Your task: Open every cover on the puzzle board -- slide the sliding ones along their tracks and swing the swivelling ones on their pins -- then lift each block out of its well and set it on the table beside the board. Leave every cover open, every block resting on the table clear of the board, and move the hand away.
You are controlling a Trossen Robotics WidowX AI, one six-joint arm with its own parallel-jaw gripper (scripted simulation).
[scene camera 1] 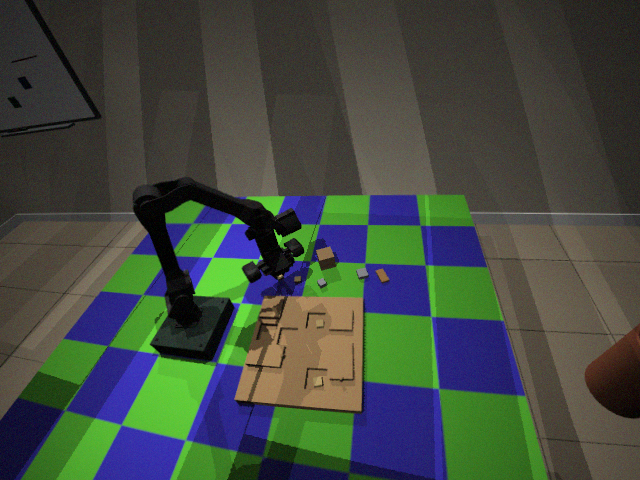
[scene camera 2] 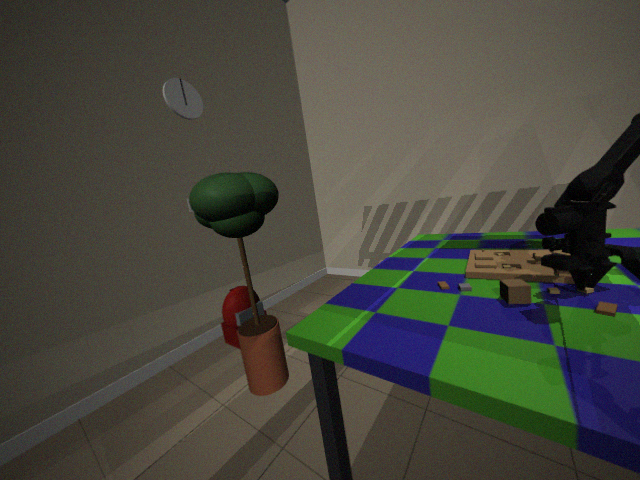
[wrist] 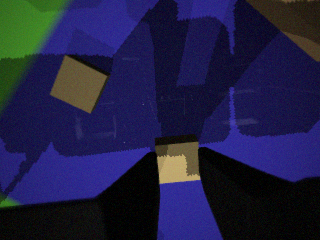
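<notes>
Brown cube point(scene camera 2: 513, 291), out of frame in the wrist view. Tan puzzle board point(scene camera 1: 307, 351), also point(scene camera 2: 523, 265). My gripper point(scene camera 2: 585, 289), point(scene camera 1: 279, 277), point(wrist: 177, 158).
</notes>
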